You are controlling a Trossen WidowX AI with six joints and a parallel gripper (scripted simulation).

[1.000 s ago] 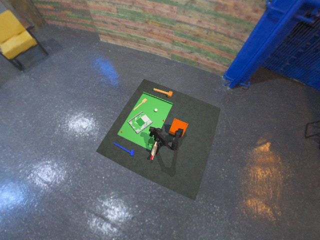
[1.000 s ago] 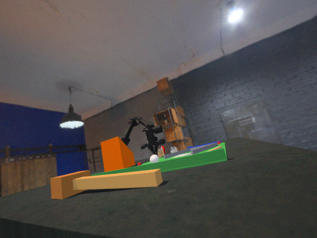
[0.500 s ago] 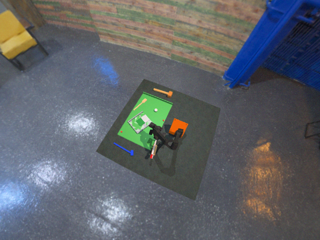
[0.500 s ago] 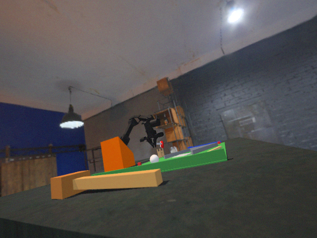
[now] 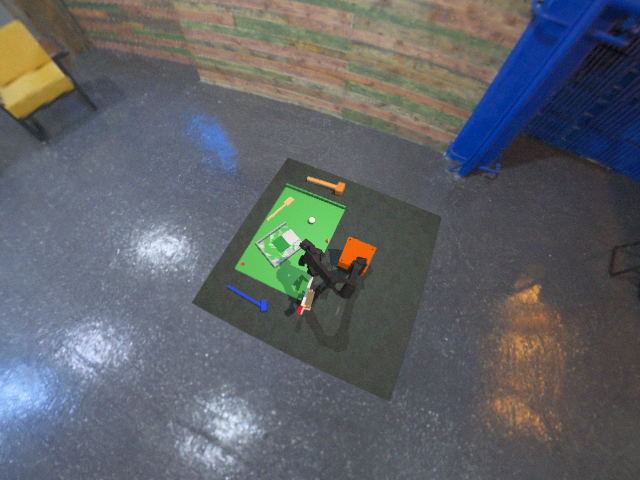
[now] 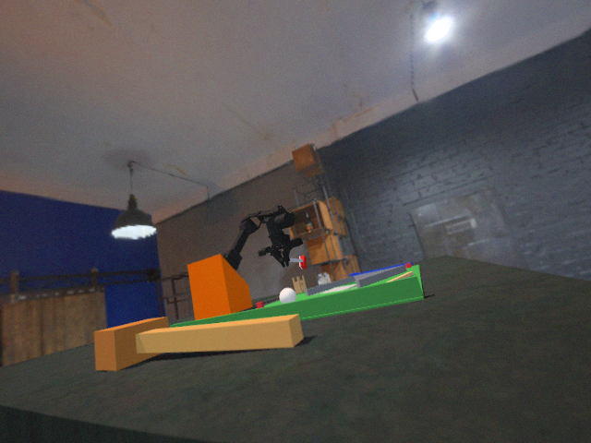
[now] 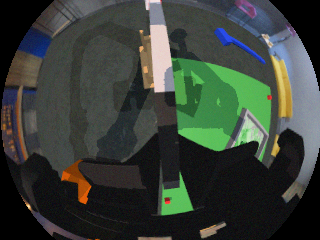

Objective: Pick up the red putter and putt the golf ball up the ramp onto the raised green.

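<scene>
Right now the red putter is 110 mm to the left of my gripper tip and 20 mm above it. The rest, counted from my gripper tip: white golf ball 130 mm ahead, 380 mm to the right, 100 mm below; then blue putter 350 mm ahead, 240 mm to the left, 110 mm below.
</scene>
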